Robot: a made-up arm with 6 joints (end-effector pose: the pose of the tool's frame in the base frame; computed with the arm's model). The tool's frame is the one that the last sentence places.
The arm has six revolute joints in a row. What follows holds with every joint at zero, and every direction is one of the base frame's. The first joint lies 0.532 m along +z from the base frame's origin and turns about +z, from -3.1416 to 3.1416 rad. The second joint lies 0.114 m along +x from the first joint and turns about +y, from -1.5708 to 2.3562 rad. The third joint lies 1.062 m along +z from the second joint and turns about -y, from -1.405 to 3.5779 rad. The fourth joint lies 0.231 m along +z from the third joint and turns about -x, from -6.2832 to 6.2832 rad. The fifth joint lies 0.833 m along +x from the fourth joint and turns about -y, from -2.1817 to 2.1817 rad. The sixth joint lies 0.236 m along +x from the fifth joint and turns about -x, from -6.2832 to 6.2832 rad. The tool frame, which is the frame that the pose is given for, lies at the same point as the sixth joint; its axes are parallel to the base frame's.
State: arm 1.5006 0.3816 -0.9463 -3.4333 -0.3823 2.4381
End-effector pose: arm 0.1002 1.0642 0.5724 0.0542 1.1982 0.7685
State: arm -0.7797 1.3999 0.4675 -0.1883 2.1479 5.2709
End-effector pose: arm 1.3406 -1.3774 0.4005 0.3575 -1.4373 -0.2028
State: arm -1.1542 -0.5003 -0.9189 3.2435 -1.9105 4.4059
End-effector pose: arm 0.2140 -0.4277 1.5705 -1.8432 -0.6305 -1.6566
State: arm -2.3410 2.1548 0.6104 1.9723 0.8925 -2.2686
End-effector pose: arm -0.7037 -0.9683 -1.0301 2.2311 -0.0488 -0.9794
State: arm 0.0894 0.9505 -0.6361 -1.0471 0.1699 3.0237
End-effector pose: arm 1.2105 0.0738 0.0799 -1.7127 1.0144 1.4501
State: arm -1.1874 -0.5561 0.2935 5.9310 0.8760 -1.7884
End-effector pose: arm -0.0947 0.0676 2.4379 0.5735 -1.7327 0.7931
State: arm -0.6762 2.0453 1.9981 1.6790 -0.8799 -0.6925
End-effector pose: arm 1.4879 -1.4257 0.2507 -0.8128 0.7213 -1.4385
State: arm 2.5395 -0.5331 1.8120 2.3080 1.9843 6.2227
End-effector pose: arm 0.7361 -0.7000 1.9144 0.1678 -2.8764 -0.7023
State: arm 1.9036 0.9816 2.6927 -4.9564 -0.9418 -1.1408
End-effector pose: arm -0.0465 0.7012 2.0586 1.3937 -0.2523 0.8230
